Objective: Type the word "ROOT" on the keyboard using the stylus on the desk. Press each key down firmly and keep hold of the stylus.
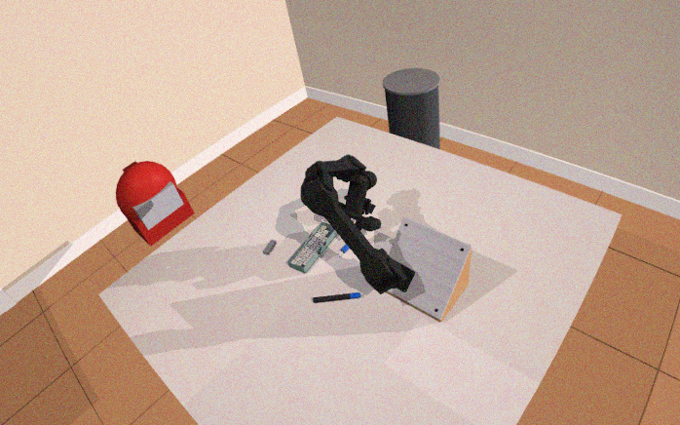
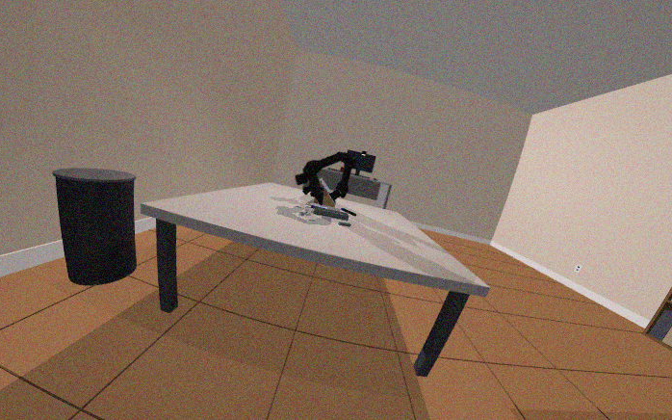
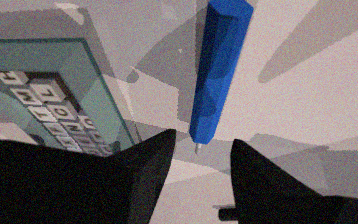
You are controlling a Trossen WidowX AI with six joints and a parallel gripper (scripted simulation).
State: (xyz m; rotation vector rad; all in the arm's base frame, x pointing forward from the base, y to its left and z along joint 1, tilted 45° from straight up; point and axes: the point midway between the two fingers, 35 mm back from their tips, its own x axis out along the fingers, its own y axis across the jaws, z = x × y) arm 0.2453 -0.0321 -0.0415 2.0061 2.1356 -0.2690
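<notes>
Right now my gripper tip is 2 cm to the right of the blue stylus and 2 cm above it. Also, from my gripper tip: grey object (22 cm ahead, 16 cm to the left, 3 cm below); then white piece (18 cm ahead, 6 cm to the right, 2 cm below).
</notes>
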